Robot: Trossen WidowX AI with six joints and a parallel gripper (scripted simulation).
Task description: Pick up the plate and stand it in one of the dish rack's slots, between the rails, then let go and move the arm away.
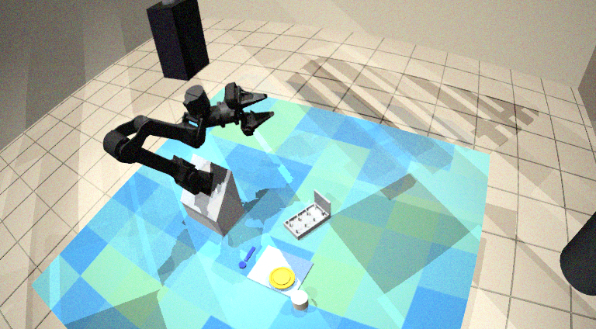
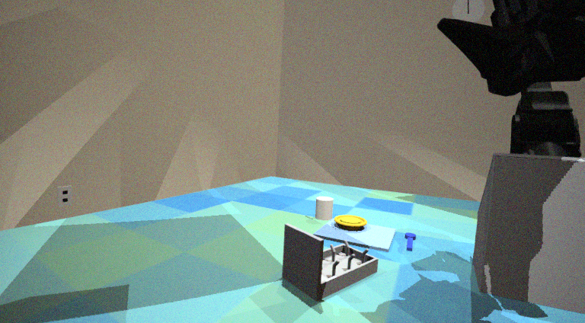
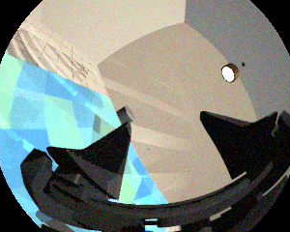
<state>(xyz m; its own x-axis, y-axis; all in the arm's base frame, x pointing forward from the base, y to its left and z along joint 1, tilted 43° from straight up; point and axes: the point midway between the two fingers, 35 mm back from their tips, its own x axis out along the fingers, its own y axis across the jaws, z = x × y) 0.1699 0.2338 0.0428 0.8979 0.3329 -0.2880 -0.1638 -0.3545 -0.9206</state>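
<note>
Now: the yellow plate 350 mm below my gripper tip, 300 mm to the right of it and 130 mm ahead of it. Round my gripper tip: grey-blue slab: 360 mm below, 270 mm to the right, 110 mm ahead; grey dish rack: 340 mm below, 120 mm ahead, 80 mm to the right; blue piece: 360 mm below, 280 mm to the right, 10 mm ahead.
</note>
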